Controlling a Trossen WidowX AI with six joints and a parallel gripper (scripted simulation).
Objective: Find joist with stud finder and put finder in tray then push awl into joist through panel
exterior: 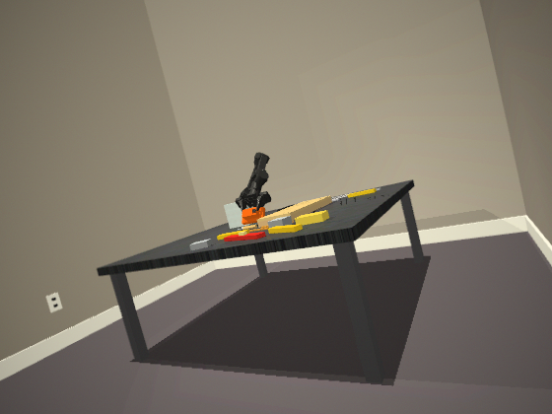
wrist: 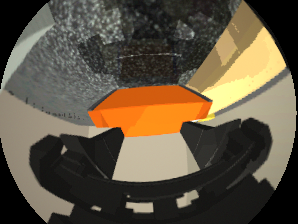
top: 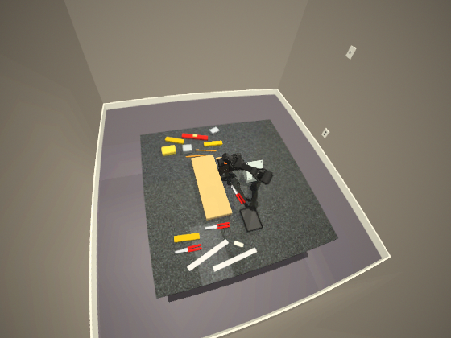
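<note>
The orange stud finder lies 10 mm below my gripper tip and 10 mm ahead of it. Round my gripper tip: awl 70 mm below, 50 mm to the right, 20 mm behind; grey block 270 mm ahead, 190 mm to the right, 60 mm below; red level 330 mm to the right, 180 mm ahead, 60 mm below.
</note>
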